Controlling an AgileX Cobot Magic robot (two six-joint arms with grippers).
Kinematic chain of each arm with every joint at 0, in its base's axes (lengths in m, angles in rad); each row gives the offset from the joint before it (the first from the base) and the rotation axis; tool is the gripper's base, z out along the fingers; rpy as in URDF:
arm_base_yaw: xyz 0 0 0.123 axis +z
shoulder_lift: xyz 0 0 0 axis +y
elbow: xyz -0.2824 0 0.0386 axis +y
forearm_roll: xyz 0.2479 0 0.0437 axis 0.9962 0 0.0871
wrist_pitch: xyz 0 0 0 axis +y
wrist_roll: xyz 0.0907 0 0.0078 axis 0.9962 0 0.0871
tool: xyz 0 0 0 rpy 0 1.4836 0
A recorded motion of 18 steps. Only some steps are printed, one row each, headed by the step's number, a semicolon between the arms.
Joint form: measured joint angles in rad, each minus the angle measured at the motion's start. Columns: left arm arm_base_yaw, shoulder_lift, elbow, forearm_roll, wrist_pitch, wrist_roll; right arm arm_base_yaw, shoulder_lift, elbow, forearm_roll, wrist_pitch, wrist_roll.
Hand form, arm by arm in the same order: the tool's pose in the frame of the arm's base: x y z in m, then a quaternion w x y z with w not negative. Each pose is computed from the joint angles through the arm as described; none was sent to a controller.
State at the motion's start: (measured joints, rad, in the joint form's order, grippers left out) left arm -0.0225 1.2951 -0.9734 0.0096 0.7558 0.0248; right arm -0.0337 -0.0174 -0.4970 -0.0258 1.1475 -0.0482
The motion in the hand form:
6: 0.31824 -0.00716 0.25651 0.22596 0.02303 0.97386 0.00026; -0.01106 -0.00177 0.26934 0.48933 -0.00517 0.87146 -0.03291
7: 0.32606 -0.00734 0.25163 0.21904 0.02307 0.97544 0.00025; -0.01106 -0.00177 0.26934 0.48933 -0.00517 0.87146 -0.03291
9: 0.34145 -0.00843 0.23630 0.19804 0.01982 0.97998 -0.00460; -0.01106 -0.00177 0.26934 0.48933 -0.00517 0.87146 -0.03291
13: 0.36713 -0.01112 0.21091 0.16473 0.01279 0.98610 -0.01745; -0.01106 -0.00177 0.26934 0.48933 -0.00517 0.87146 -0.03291
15: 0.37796 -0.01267 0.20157 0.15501 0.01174 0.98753 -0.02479; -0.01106 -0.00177 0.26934 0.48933 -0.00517 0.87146 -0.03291
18: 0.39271 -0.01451 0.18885 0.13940 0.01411 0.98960 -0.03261; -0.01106 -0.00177 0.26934 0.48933 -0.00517 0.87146 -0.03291
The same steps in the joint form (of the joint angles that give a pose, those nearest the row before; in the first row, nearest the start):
6: 0.0000 0.2659 -0.1419 -0.0096 0.0005 0.0000; 0.0000 0.0000 0.0000 0.0000 0.0000 0.0000
7: 0.0000 0.3007 -0.1647 -0.0096 0.0027 0.0000; 0.0000 0.0000 0.0000 0.0000 0.0000 0.0000
9: 0.0000 0.3791 -0.2043 -0.0214 0.0070 0.0000; 0.0000 0.0000 0.0000 0.0000 0.0000 0.0000
13: 0.0000 0.5109 -0.2855 -0.0541 0.0242 0.0051; 0.0000 0.0000 0.0000 0.0000 0.0000 0.0000
15: 0.0000 0.5633 -0.3248 -0.0742 0.0310 0.0149; 0.0000 0.0000 0.0000 0.0000 0.0000 0.0000
18: 0.0000 0.6364 -0.3862 -0.0959 0.0515 0.0322; 0.0000 0.0000 0.0000 0.0000 0.0000 0.0000

